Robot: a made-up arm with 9 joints. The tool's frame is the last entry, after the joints.
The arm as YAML. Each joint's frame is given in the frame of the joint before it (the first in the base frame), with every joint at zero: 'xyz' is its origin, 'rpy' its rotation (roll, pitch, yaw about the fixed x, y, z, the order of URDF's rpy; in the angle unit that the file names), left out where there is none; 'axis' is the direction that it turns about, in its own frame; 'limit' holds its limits. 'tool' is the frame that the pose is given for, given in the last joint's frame.
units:
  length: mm
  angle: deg
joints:
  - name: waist
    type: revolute
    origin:
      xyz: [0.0, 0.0, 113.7]
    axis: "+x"
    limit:
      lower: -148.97
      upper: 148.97
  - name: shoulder
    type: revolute
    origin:
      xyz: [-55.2, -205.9, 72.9]
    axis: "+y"
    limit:
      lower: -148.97
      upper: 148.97
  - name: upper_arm
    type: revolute
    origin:
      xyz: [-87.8, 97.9, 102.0]
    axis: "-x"
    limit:
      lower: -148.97
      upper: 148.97
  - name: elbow
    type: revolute
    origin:
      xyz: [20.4, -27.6, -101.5]
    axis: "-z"
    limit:
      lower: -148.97
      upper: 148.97
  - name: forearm
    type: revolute
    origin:
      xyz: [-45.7, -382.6, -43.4]
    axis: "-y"
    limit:
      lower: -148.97
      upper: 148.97
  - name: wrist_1
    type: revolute
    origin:
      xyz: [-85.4, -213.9, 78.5]
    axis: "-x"
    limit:
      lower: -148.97
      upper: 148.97
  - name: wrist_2
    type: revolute
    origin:
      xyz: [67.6, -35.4, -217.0]
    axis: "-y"
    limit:
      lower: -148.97
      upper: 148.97
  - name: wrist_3
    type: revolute
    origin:
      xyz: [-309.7, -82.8, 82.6]
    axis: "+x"
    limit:
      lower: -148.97
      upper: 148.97
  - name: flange
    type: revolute
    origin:
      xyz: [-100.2, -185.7, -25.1]
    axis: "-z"
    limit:
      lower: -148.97
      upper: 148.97
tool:
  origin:
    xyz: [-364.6, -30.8, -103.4]
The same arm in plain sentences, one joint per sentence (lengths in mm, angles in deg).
The arm has nine revolute joints in a row. What follows holds with every joint at zero, and every direction is one of the base frame's.
The first joint lies 113.7 mm along +z from the base frame's origin and rotates about +x, from -148.97 to 148.97 deg.
The second joint lies 55.2 mm along -x and 205.9 mm along -y and 72.9 mm along +z from the first joint and rotates about +y, from -148.97 to 148.97 deg.
The third joint lies 87.8 mm along -x and 97.9 mm along +y and 102.0 mm along +z from the second joint and rotates about -x, from -148.97 to 148.97 deg.
The fourth joint lies 20.4 mm along +x and 27.6 mm along -y and 101.5 mm along -z from the third joint and rotates about -z, from -148.97 to 148.97 deg.
The fifth joint lies 45.7 mm along -x and 382.6 mm along -y and 43.4 mm along -z from the fourth joint and rotates about -y, from -148.97 to 148.97 deg.
The sixth joint lies 85.4 mm along -x and 213.9 mm along -y and 78.5 mm along +z from the fifth joint and rotates about -x, from -148.97 to 148.97 deg.
The seventh joint lies 67.6 mm along +x and 35.4 mm along -y and 217.0 mm along -z from the sixth joint and rotates about -y, from -148.97 to 148.97 deg.
The eighth joint lies 309.7 mm along -x and 82.8 mm along -y and 82.6 mm along +z from the seventh joint and rotates about +x, from -148.97 to 148.97 deg.
The ninth joint lies 100.2 mm along -x and 185.7 mm along -y and 25.1 mm along -z from the eighth joint and rotates about -z, from -148.97 to 148.97 deg.
The tool frame, which is the frame that the pose is given for, lies 364.6 mm along -x and 30.8 mm along -y and 103.4 mm along -z from the ninth joint; its axes are parallel to the base frame's.

